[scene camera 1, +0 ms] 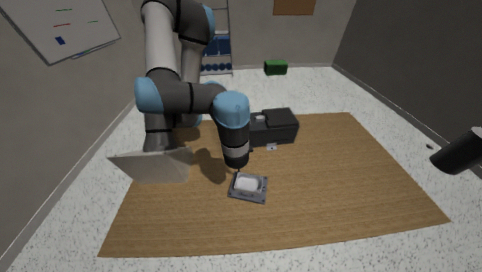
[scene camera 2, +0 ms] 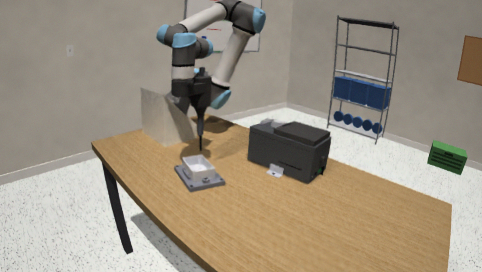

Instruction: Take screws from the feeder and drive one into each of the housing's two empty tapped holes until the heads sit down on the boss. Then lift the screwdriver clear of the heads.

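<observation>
The white open-topped housing sits on a dark grey fixture plate on the table. Its tapped holes are too small to make out. My screwdriver points straight down, with its thin dark bit just above the housing's back edge in scene camera 2; a small gap shows there. In scene camera 1 the wrist hides most of the tool. Whether a screw is on the bit tip cannot be told. The black screw feeder stands behind and to the right of the housing.
A small light metal bracket lies at the feeder's front. A pale upright panel stands left of the tool. The wooden table carries them. A green crate stands on the floor.
</observation>
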